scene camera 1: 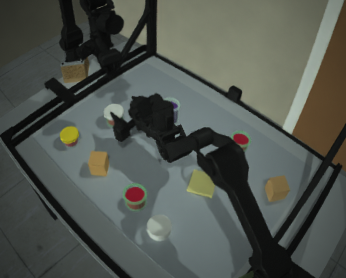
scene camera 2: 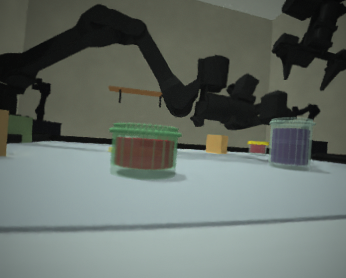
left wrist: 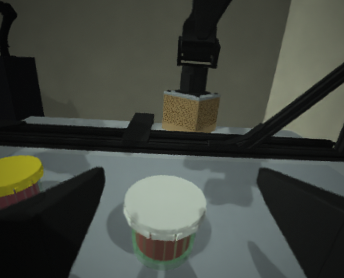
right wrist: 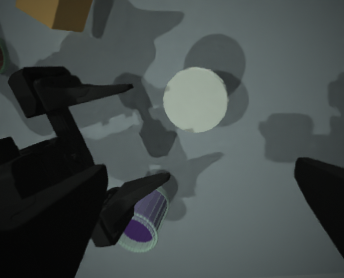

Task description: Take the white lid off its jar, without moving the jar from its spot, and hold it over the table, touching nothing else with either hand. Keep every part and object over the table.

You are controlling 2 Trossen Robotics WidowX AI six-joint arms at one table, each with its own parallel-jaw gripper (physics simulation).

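Places are measured from the left arm's base along level axes (x right, y back, z down), in centimetres.
Where they show: left gripper, between the fingertips: (scene camera 1: 121, 105) (left wrist: 182, 175) (right wrist: 151, 133); right gripper, between the fingertips: (scene camera 1: 107, 74) (scene camera 2: 303, 85) (left wrist: 192, 14) (right wrist: 200, 170); right arm's base, origin of its link: (scene camera 1: 73, 57) (left wrist: 192, 92).
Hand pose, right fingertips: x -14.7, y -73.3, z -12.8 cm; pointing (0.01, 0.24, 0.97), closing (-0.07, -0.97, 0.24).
Each offset is from my right fingertips to the top centre of the thing. "pt": to the spot under its first point.
A white lid {dx +0.0, dy +2.6, dz +13.9 cm} (scene camera 1: 113, 110) (left wrist: 165, 205) (right wrist: 195, 100) sits on top of its upright jar, which has a red filling and a green rim. The jar {dx +0.0, dy +2.6, dz +14.1 cm} (left wrist: 162, 248) shows below the lid in the left wrist view and stands on the table. My left gripper (left wrist: 182, 175) (right wrist: 151, 133) is open and empty, low beside the lidded jar, its fingertips pointing toward it but apart from it. My right gripper (scene camera 2: 304, 84) (right wrist: 200, 170) is open and empty, high above the table, with the lid and my left fingers below it in the right wrist view.
A purple jar {dx +17.7, dy +9.3, dz +11.2 cm} (scene camera 1: 174, 111) (scene camera 2: 290, 145) (right wrist: 150, 210) stands close by my left gripper. A yellow-lidded jar {dx -16.9, dy +5.8, dz +14.6 cm} (scene camera 1: 69, 135) (left wrist: 20, 172), an orange block {dx -10.3, dy +19.8, dz +13.7 cm} (scene camera 1: 98, 163), a red jar {dx -4.0, dy +34.9, dz +13.5 cm} (scene camera 1: 135, 196), another red jar {dx +34.3, dy +28.5, dz +14.8 cm} (scene camera 1: 240, 140), a white round object {dx -1.2, dy +45.6, dz +15.8 cm} (scene camera 1: 159, 228) and a yellow square {pt dx +15.9, dy +36.8, dz +18.2 cm} (scene camera 1: 201, 183) lie around.
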